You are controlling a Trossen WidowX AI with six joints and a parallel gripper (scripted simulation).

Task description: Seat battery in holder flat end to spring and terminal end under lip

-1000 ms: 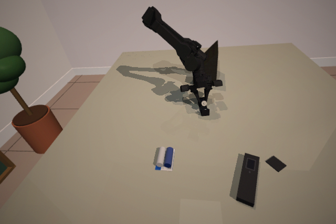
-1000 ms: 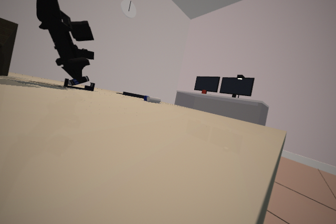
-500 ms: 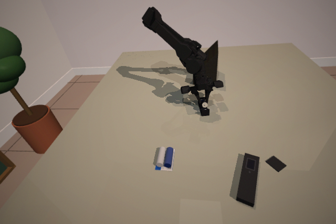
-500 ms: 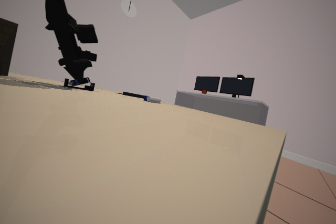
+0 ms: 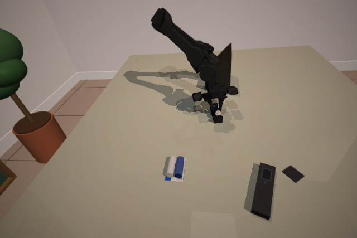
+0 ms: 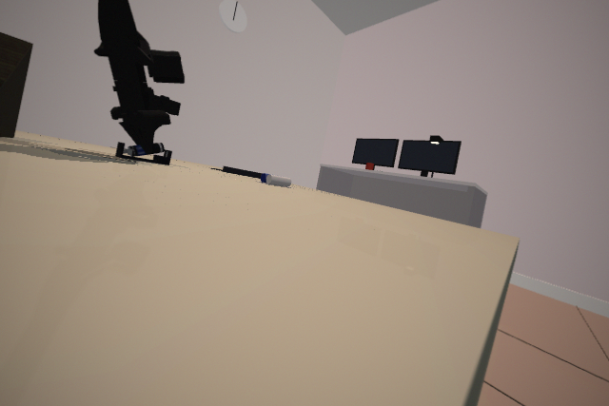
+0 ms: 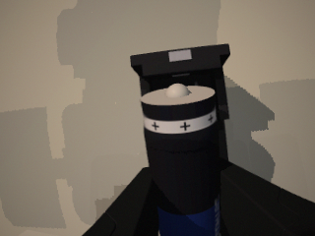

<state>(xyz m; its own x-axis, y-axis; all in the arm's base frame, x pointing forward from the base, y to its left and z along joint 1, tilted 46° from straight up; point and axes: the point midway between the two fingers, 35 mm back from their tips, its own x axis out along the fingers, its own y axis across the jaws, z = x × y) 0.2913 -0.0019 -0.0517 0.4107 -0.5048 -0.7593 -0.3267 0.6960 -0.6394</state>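
My gripper tip is now 10 mm below the battery. From my gripper tip the other things lie so: long black box (310 mm ahead, 170 mm to the left); then small black plate (260 mm to the left, 240 mm ahead, 20 mm below).
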